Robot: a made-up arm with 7 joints. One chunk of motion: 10 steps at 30 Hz.
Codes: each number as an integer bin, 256 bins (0 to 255) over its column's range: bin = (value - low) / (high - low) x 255, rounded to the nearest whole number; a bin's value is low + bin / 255 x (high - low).
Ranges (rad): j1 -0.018..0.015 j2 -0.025..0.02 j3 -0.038..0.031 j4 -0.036..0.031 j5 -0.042..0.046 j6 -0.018..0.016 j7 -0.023..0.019
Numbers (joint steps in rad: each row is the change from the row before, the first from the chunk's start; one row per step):
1: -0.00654 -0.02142 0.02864 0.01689 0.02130 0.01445 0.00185
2: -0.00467 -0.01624 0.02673 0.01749 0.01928 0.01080 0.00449
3: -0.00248 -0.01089 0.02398 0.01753 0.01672 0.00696 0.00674
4: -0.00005 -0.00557 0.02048 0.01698 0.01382 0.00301 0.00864
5: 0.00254 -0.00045 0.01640 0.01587 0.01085 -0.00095 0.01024
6: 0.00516 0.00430 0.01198 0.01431 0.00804 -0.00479 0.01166
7: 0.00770 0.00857 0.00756 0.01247 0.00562 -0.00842 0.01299
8: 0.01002 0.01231 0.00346 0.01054 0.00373 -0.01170 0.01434
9: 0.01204 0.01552 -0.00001 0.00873 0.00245 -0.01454 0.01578
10: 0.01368 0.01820 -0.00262 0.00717 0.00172 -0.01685 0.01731
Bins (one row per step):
1: 89 20 246 201 183 243 151
2: 103 50 239 204 178 216 167
3: 120 80 229 204 170 187 181
4: 139 110 216 202 162 158 192
5: 159 139 201 197 153 128 202
6: 179 166 185 191 145 99 210
7: 199 190 168 184 138 72 219
8: 217 211 153 177 133 47 227
9: 232 230 140 170 129 26 235
10: 245 245 131 164 127 9 245

